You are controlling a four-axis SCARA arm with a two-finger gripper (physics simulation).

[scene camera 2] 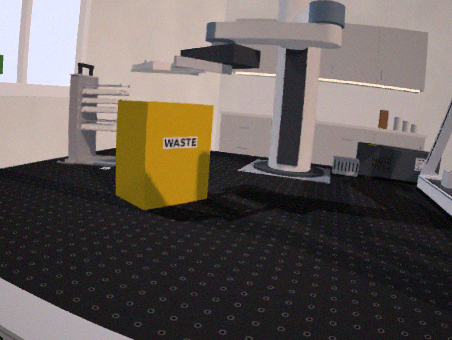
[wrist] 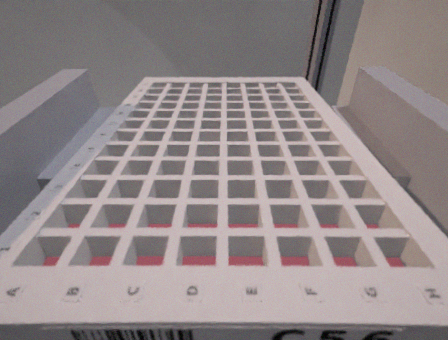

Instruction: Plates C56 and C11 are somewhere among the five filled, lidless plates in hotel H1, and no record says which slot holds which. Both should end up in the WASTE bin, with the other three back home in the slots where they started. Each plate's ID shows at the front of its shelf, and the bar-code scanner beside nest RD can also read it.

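Seen in the pictures: gripper, fingertip midpoint: (scene camera 2: 158, 62) (wrist: 223, 94); arm's base, link origin: (scene camera 2: 288, 173).
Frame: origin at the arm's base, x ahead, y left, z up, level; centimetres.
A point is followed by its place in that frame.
Note:
A white plate (scene camera 2: 149, 66) {x 62.0, y -20.2, z 27.8 cm} (wrist: 222, 302) with a grid of wells, red at the bottom of the nearest ones, shows bar code and ID C56 at its front edge, partly cut off in the wrist view. My gripper (scene camera 2: 172, 65) {x 57.0, y -21.1, z 29.2 cm} (wrist: 223, 94) {x 57.0, y -21.1, z 29.2 cm} is shut on it, one finger along each long side, and holds it level. In the scene view they appear higher than the yellow WASTE bin (scene camera 2: 180, 167) {x 57.3, y -14.6, z 8.8 cm}. A grey hotel rack (scene camera 2: 82, 120) {x 36.3, y -60.2, z 14.7 cm} with a black handle stands behind the bin at the left, with several pale shelf levels; its label and plate IDs are not readable there.
The arm's column (scene camera 2: 295, 110) {x 7.7, y 1.1, z 22.1 cm} stands behind and right of the bin. A small slotted grey block (scene camera 2: 346, 166) {x -4.5, y 20.5, z 4.4 cm} and a dark box (scene camera 2: 387, 162) {x -3.5, y 35.2, z 8.0 cm} are to its right. A white-framed structure (scene camera 2: 435, 186) {x 23.4, y 45.1, z 6.2 cm} is at the right edge. The deck (scene camera 2: 250, 270) {x 78.1, y 5.5, z 1.3 cm} is dark and dotted with holes.

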